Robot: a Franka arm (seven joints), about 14 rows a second.
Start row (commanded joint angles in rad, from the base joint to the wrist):
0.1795, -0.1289, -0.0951, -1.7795, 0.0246, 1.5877, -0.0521
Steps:
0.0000, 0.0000, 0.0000, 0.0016, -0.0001, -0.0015, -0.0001
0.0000, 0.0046, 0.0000, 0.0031, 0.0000, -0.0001, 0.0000
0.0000, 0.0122, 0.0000, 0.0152, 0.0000, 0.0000, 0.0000
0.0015, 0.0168, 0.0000, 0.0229, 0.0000, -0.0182, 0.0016
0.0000, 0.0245, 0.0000, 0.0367, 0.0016, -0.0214, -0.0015
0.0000, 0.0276, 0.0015, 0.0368, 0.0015, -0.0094, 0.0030
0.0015, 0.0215, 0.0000, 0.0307, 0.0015, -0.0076, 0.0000
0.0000, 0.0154, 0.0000, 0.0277, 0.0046, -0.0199, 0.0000
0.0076, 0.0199, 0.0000, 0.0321, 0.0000, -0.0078, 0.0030
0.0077, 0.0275, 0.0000, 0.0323, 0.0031, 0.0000, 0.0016
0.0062, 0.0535, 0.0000, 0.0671, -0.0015, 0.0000, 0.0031
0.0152, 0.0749, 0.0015, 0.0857, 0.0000, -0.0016, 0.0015
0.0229, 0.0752, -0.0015, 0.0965, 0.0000, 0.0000, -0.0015
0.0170, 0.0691, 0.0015, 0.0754, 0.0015, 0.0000, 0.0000
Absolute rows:
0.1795, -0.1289, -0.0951, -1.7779, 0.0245, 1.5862, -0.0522
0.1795, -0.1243, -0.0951, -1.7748, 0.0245, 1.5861, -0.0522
0.1795, -0.1121, -0.0951, -1.7596, 0.0245, 1.5861, -0.0522
0.1810, -0.0953, -0.0951, -1.7367, 0.0245, 1.5679, -0.0506
0.1810, -0.0708, -0.0951, -1.7000, 0.0261, 1.5465, -0.0521
0.1810, -0.0432, -0.0936, -1.6632, 0.0276, 1.5371, -0.0491
0.1825, -0.0217, -0.0936, -1.6325, 0.0291, 1.5295, -0.0491
0.1825, -0.0063, -0.0936, -1.6048, 0.0337, 1.5096, -0.0491
0.1901, 0.0136, -0.0936, -1.5727, 0.0337, 1.5018, -0.0461
0.1978, 0.0411, -0.0936, -1.5404, 0.0368, 1.5018, -0.0445
0.2040, 0.0946, -0.0936, -1.4733, 0.0353, 1.5018, -0.0414
0.2192, 0.1695, -0.0921, -1.3876, 0.0353, 1.5002, -0.0399
0.2421, 0.2447, -0.0936, -1.2911, 0.0353, 1.5002, -0.0414
0.2591, 0.3138, -0.0921, -1.2157, 0.0368, 1.5002, -0.0414

